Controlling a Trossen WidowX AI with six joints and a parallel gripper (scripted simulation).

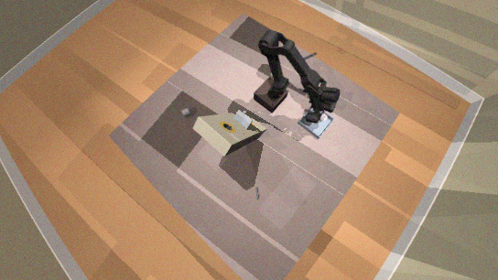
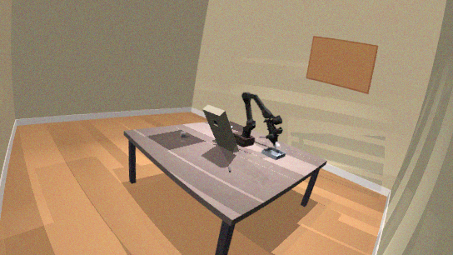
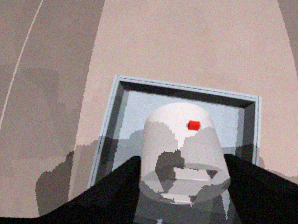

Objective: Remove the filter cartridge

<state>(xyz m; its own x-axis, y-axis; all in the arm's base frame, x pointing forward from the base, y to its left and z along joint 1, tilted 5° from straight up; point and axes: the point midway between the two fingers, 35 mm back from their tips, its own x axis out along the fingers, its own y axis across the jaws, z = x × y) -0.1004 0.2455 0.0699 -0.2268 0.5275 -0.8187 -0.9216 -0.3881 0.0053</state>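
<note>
My gripper tip is now right at the grey filter cartridge. Round my gripper tip: beige service panel (42 cm ahead, 20 cm to the right, 9 cm above); grey-blue tray (8 cm below); small grey piece (53 cm ahead, 11 cm to the left, 9 cm below).
</note>
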